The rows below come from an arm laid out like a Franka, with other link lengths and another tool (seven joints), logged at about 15 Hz.
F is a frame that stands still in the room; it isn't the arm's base.
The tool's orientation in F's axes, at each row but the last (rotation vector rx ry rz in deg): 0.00 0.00 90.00; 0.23 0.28 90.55; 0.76 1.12 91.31; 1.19 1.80 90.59; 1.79 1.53 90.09; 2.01 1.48 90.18; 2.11 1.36 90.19; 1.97 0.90 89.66
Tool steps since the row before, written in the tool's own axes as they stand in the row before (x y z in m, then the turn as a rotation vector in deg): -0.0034 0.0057 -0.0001 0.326 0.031 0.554; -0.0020 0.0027 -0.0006 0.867 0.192 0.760; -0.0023 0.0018 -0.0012 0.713 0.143 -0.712; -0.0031 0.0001 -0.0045 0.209 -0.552 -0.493; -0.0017 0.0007 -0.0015 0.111 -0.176 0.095; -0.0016 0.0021 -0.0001 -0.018 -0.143 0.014; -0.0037 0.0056 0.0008 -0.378 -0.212 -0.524; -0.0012 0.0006 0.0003 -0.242 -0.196 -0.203
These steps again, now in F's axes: -0.0057 -0.0034 -0.0001 -0.031 0.326 0.554; -0.0027 -0.0020 -0.0006 -0.196 0.866 0.761; -0.0018 -0.0023 -0.0012 -0.174 0.707 -0.712; -0.0002 -0.0031 -0.0045 0.533 0.211 -0.512; -0.0008 -0.0017 -0.0015 0.179 0.111 0.089; -0.0021 -0.0016 0.0000 0.143 -0.018 0.008; -0.0056 -0.0037 0.0010 0.193 -0.373 -0.535; -0.0006 -0.0012 0.0003 0.188 -0.241 -0.212
